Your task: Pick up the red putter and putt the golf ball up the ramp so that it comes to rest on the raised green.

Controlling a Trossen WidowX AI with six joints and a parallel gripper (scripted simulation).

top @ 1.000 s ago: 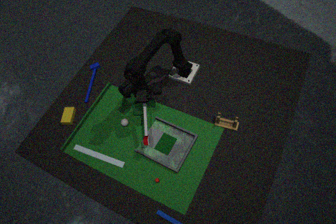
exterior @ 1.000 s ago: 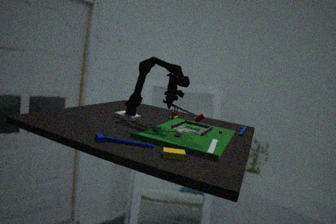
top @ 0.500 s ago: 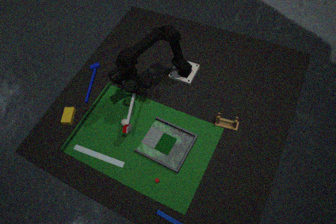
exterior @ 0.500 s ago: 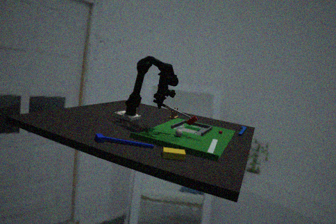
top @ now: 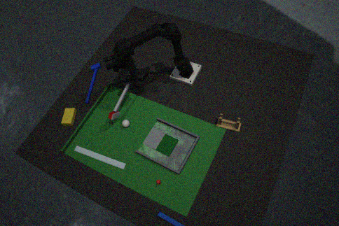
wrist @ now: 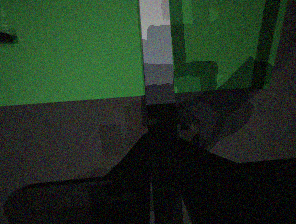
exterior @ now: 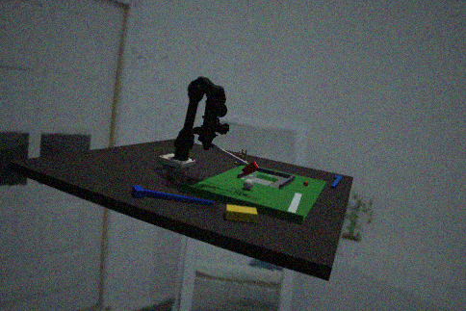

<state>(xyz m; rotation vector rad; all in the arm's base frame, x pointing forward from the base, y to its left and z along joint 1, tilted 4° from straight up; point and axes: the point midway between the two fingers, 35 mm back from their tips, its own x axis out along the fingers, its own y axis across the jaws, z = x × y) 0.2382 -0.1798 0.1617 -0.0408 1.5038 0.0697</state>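
My gripper tip is 100 mm short of the red putter and 10 mm to the right of it. The rest, counted from my gripper tip: white golf ball: 200 mm ahead, 120 mm below, 60 mm to the left; blue putter: 310 mm to the right, 130 mm below, 60 mm ahead; green mat: 230 mm ahead, 190 mm to the left, 140 mm below.
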